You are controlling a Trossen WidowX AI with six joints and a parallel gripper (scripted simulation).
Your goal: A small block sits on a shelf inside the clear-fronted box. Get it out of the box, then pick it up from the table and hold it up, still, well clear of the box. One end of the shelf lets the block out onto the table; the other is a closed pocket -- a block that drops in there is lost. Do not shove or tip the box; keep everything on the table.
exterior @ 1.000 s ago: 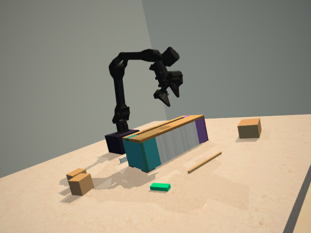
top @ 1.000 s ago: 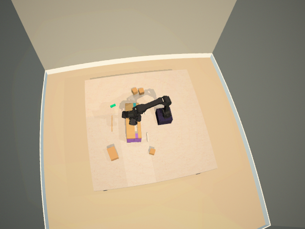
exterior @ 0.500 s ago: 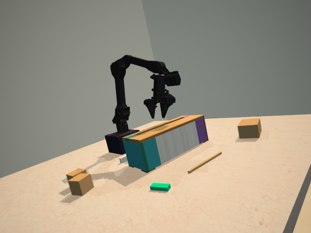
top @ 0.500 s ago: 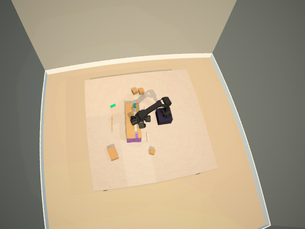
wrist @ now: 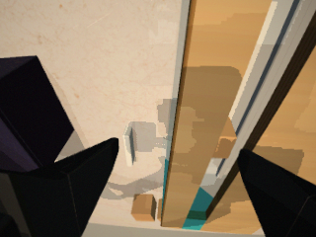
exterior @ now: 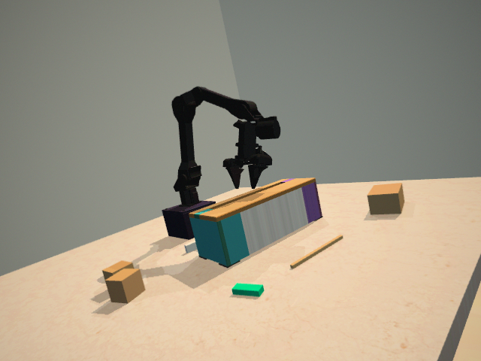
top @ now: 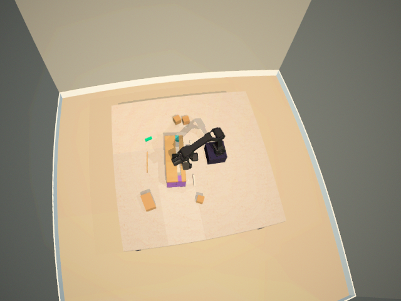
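Right now my gripper tip is 80 mm above the long box, 30 mm short of it and 20 mm to the left of it. Round my gripper tip: flat green block: 320 mm to the right, 190 mm ahead, 140 mm below; then tan block: 60 mm below, 50 mm to the right, 30 mm ahead; then thin wooden stick: 260 mm ahead, 140 mm below, 130 mm to the right.
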